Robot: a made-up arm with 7 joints.
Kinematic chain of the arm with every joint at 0, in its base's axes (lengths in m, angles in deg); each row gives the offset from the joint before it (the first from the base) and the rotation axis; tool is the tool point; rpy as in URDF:
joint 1: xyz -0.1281 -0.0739 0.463 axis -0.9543 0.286 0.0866
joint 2: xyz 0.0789 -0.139 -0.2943 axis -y
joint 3: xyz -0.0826 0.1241 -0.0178 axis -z
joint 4: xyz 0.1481 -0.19 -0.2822 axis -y
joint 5: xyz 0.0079 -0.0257 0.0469 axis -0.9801 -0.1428 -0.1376
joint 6: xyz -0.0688 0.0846 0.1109 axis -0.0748 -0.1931 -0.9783
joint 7: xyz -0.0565 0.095 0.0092 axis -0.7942 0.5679 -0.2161
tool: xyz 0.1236 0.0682 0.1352 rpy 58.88 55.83 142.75
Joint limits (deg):
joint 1: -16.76..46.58
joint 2: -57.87..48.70
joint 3: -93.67..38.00
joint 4: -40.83..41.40
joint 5: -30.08..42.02
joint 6: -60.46..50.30
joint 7: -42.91..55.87
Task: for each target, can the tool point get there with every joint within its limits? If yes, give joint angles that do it. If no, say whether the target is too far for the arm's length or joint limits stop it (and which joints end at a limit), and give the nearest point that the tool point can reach.
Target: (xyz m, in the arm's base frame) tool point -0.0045 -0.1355 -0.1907
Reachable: yes | joints -2.85 -44.70 5.32 -33.15 5.98 39.16 45.75
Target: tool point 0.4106 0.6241 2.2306
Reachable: no: too far | nearest point 0.1957 0.1786 0.4851 | short by 1.814 m
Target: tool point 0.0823 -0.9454 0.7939
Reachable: no: joint limits stop it (at a limit: joint 1, joint 3, joint 4, joint 5, joint 6) | nearest point 0.0607 -0.6689 0.4658 | short by 0.430 m
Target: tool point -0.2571 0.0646 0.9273
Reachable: no: joint limits stop it (at a limit: joint 1, joint 2, joint 3, joint 4, joint 5, joint 6, joint 7) | nearest point -0.2703 -0.1676 0.5905 | short by 0.409 m
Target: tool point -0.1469 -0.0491 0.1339
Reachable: yes | joints -3.11 -19.97 18.60 27.97 -19.67 -23.90 43.41
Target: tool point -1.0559 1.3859 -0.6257
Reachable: no: too far | nearest point -0.2727 0.3469 -0.0057 | short by 1.441 m
